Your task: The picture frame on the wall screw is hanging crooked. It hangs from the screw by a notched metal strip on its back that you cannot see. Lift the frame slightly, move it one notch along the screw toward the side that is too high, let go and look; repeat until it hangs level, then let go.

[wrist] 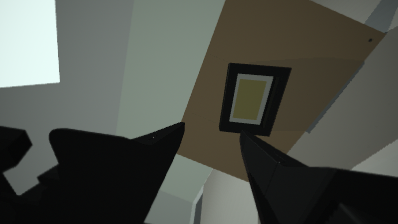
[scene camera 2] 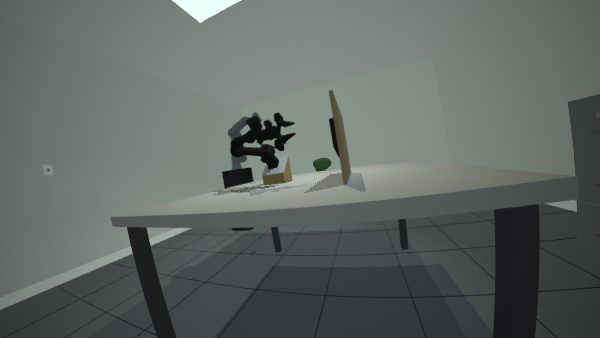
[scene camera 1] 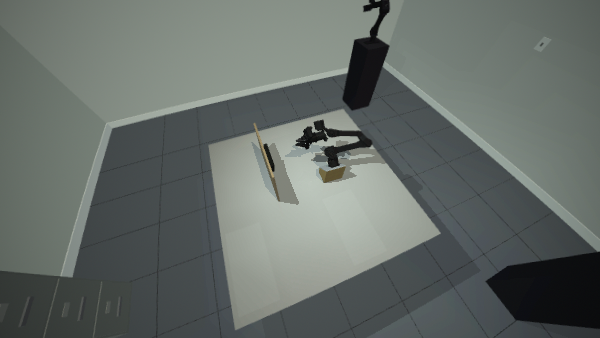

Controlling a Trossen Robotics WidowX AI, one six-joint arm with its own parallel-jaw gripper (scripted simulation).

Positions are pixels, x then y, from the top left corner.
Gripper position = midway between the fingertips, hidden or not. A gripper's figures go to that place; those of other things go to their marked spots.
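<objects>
Panel [wrist: 324,51], 0.39 m from the lens. Black picture frame [wrist: 253,93], 0.32 m from the lens. Marked spots on the panel and the black picture frame, 0.16 m apart. My gripper [wrist: 211,130], 0.11 m from the lens.
</objects>
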